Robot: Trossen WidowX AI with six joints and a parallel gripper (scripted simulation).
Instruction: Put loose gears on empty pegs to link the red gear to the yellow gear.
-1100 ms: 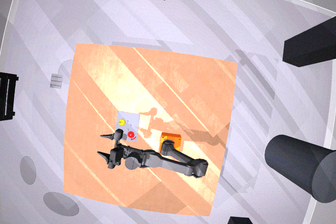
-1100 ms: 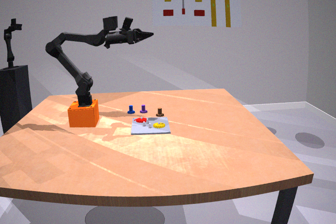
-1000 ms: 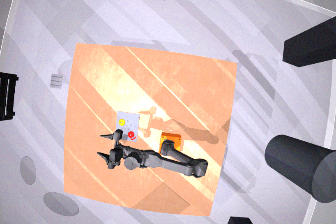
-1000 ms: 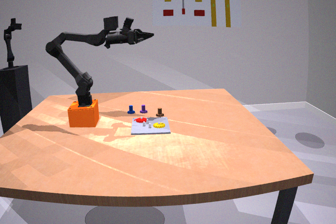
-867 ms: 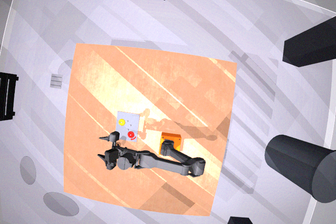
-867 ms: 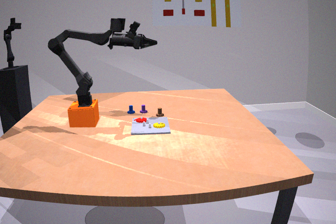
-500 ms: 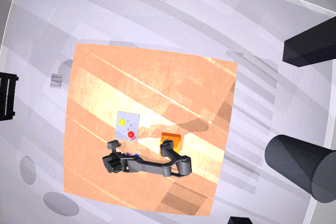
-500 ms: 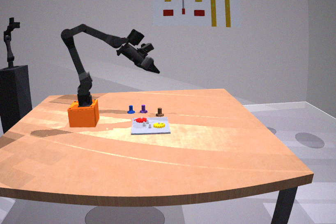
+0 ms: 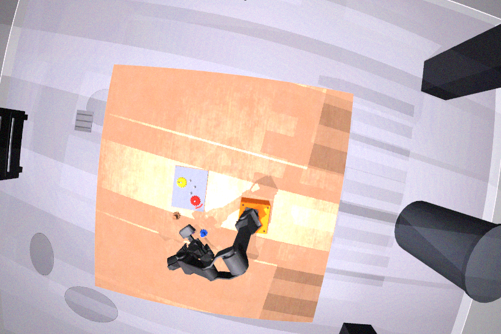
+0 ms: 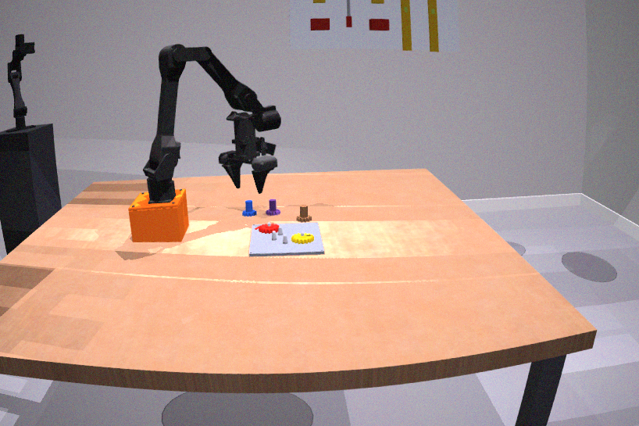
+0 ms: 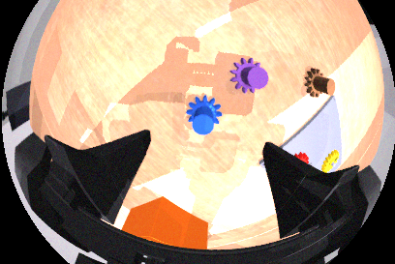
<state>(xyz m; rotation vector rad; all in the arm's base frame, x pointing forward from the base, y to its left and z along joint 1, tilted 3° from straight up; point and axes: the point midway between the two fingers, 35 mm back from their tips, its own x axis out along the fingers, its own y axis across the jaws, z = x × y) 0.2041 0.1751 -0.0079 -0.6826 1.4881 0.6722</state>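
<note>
Now: gripper tip 5 cm above the blue gear. The rest, counted from my gripper tip: brown gear 15 cm ahead, 5 cm to the right, 5 cm below; then purple gear 6 cm ahead, 5 cm below, 1 cm to the left; then red arrow 13 cm to the right, 6 cm below, 5 cm ahead.
</note>
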